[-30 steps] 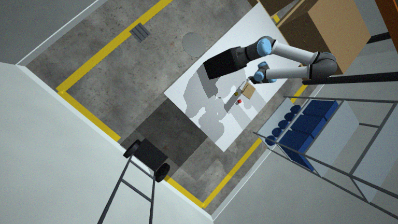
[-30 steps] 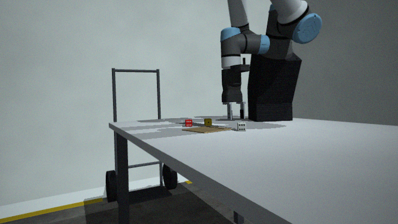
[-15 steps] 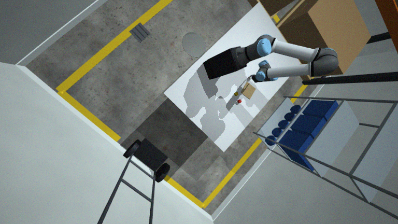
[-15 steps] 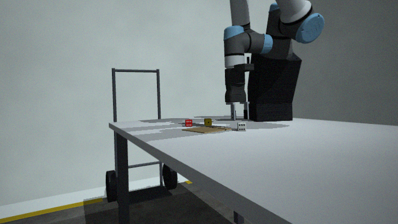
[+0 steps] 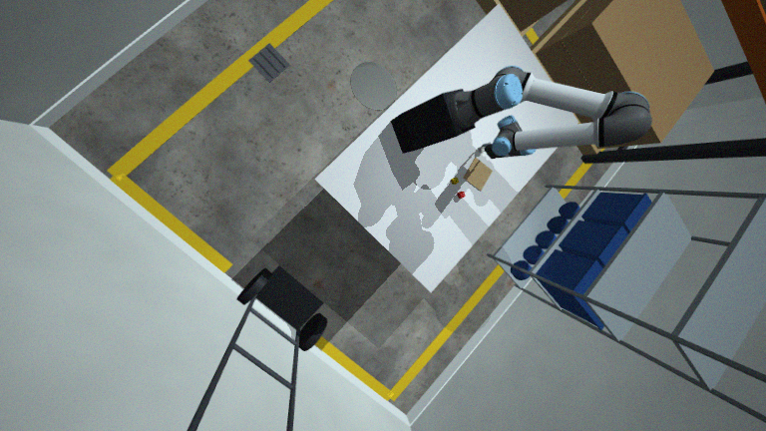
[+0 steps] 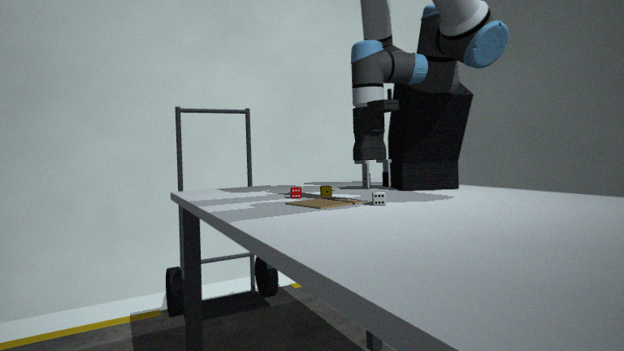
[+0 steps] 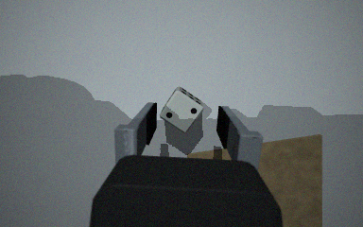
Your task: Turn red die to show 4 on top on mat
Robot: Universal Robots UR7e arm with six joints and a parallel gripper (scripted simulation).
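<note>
My hand is 4 cm above the white die. From my hand the other things lie so: yellow die (1 cm ahead, 25 cm to the right, 4 cm below); then red die (9 cm ahead, 27 cm to the right, 4 cm below); then tan mat (9 cm ahead, 11 cm to the right, 6 cm below).
</note>
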